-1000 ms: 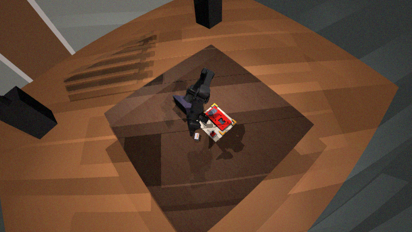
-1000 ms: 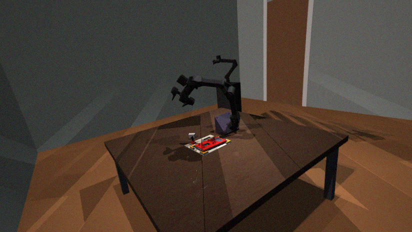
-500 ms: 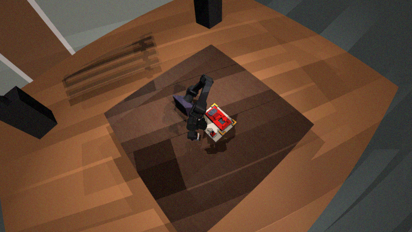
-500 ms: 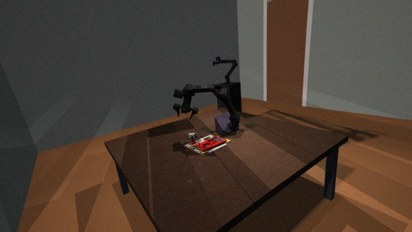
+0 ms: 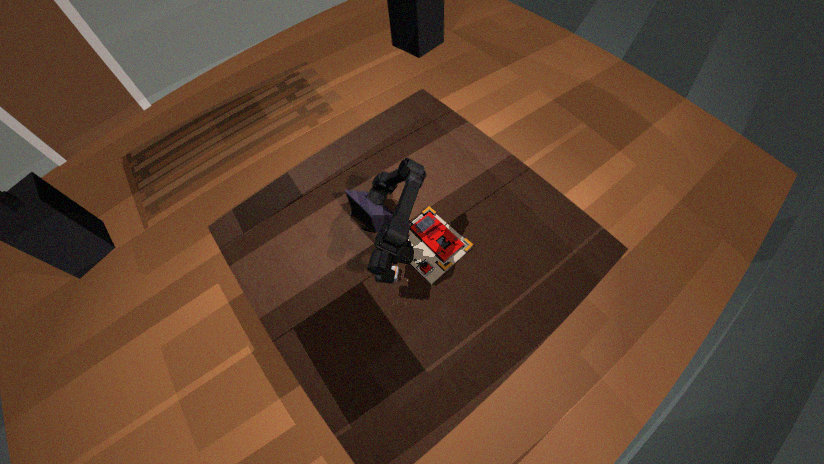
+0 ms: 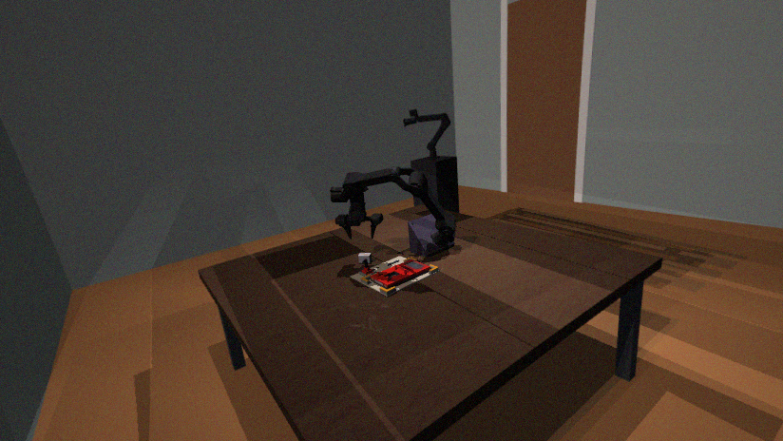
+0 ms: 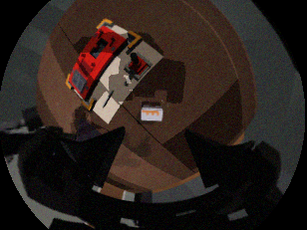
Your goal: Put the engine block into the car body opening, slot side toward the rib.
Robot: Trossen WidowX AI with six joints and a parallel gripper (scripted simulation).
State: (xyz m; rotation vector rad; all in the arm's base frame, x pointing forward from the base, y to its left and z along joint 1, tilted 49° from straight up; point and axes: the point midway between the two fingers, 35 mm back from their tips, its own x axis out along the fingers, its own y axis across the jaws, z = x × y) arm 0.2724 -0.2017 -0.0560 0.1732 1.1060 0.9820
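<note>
My gripper tip is 90 mm above the grey engine block and 10 mm to the right of it.
</note>
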